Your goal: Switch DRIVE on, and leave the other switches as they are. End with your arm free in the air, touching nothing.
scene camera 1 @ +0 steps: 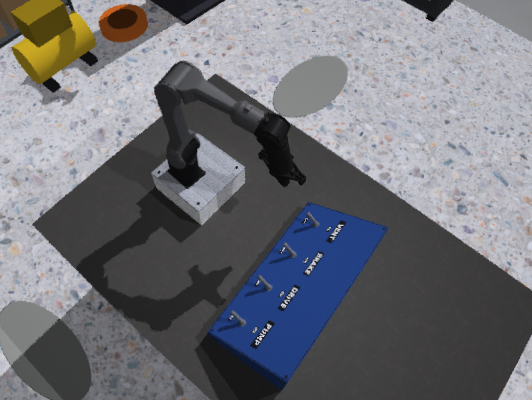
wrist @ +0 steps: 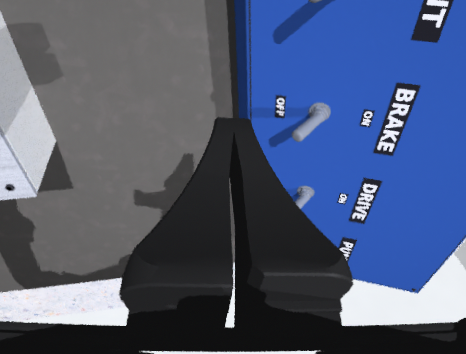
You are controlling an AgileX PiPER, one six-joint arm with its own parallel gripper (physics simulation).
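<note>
A blue switch panel (scene camera 1: pixel 327 292) (wrist: pixel 350 60) carries a row of grey levers. The DRIVE lever (scene camera 1: pixel 265 283) (wrist: pixel 304 194) leans towards its OFF side, away from its ON label; my finger partly covers it in the wrist view. The BRAKE lever (scene camera 1: pixel 290 250) (wrist: pixel 311 123), the VENT lever (scene camera 1: pixel 313 220) and the PUMP lever (scene camera 1: pixel 238 319) also lean to the OFF side. PUMP's lever is hidden in the wrist view. My gripper (scene camera 1: pixel 295 183) (wrist: pixel 231 136) is shut and empty, in the air beyond the VENT end of the panel, apart from all levers.
The arm's pale base block (scene camera 1: pixel 217 167) (wrist: pixel 25 150) stands beside the panel on a dark mat (scene camera 1: pixel 425 310). A yellow object (scene camera 1: pixel 55 47) and an orange bowl (scene camera 1: pixel 135 30) are at the upper left. Grey discs (scene camera 1: pixel 311 86) (scene camera 1: pixel 30 340) lie beyond the mat.
</note>
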